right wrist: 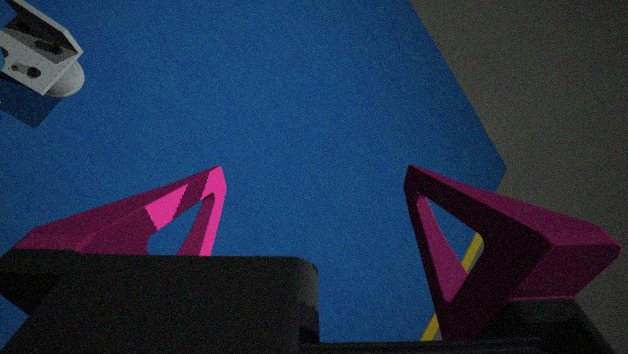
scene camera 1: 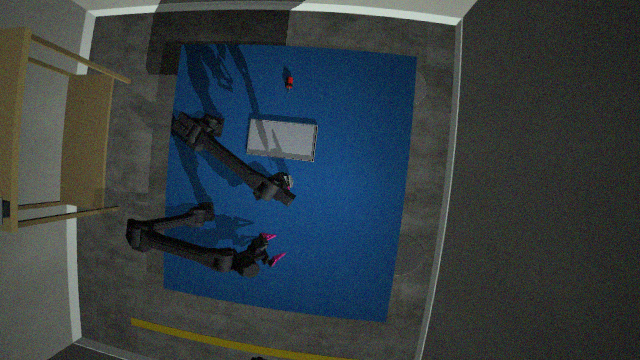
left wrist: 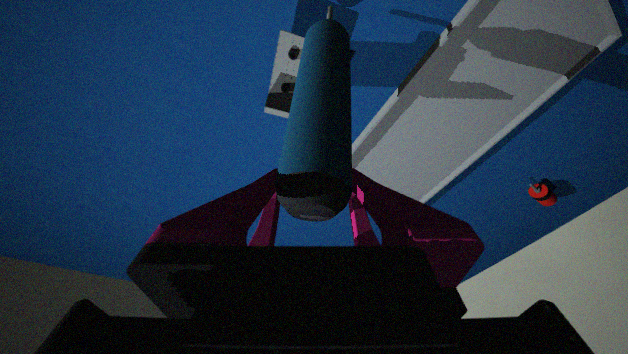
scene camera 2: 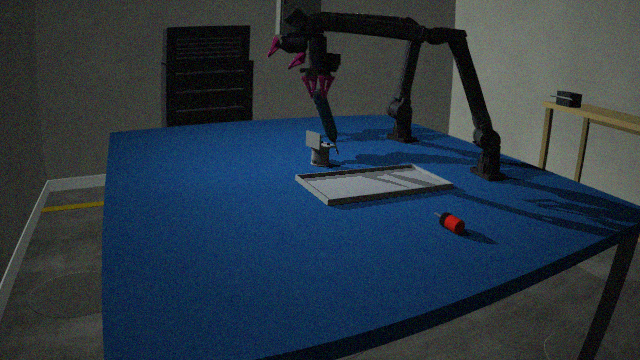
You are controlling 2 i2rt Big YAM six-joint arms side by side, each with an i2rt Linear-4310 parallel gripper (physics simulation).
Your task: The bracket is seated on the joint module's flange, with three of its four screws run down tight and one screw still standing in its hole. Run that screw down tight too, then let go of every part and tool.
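Places are measured from the left arm's base along level axes (x right, y ahead, z up), in metres.
Pixels of known places: left gripper, fingertip midpoint: (scene camera 1: 283, 181) (left wrist: 314, 177) (scene camera 2: 318, 98); right gripper, fingertip midpoint: (right wrist: 314, 175) (scene camera 1: 280, 244) (scene camera 2: 277, 62); left arm's base at its link origin: (scene camera 1: 216, 127) (scene camera 2: 487, 175); right arm's base at its link origin: (scene camera 1: 207, 211) (scene camera 2: 401, 139).
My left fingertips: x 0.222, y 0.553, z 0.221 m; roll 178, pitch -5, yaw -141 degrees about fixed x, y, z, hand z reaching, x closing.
Observation:
For each thing: its top centre in the pictures, then the offset to it from my left fingertips. Level surfaces: height alone.
- pale round joint module at its top centre: (right wrist: 31, 52) (scene camera 2: 320, 145) dz -0.157, dx +0.011, dy -0.018 m
- shallow grey-white tray at its top centre: (left wrist: 458, 116) (scene camera 2: 376, 179) (scene camera 1: 281, 139) dz -0.205, dx -0.227, dy -0.112 m
- blue table at its surface level: dz -0.221 m
My left gripper (scene camera 2: 319, 95) (left wrist: 314, 177) is shut on a teal screwdriver (scene camera 2: 325, 116) (left wrist: 320, 100), which points down with a slight tilt. Its thin bit (scene camera 2: 337, 149) (left wrist: 329, 13) is at the right edge of the bracket in scene camera 2; whether it touches a screw cannot be told. The light grey bracket (scene camera 2: 313, 139) (left wrist: 284, 64) (right wrist: 50, 80) sits on the pale round joint module (scene camera 2: 320, 158) (right wrist: 75, 81). Dark screw heads or holes show on the bracket; the standing screw cannot be made out. My right gripper (scene camera 1: 280, 245) (scene camera 2: 280, 61) (right wrist: 314, 175) is open and empty, high above the table.
A shallow grey-white tray (scene camera 1: 282, 137) (scene camera 2: 350, 187) (left wrist: 420, 135) lies close to the joint module on the blue table (scene camera 1: 350, 200) (scene camera 2: 200, 250). A red and black tool with a short metal tip (scene camera 1: 289, 83) (scene camera 2: 453, 224) (left wrist: 545, 196) lies beyond the tray.

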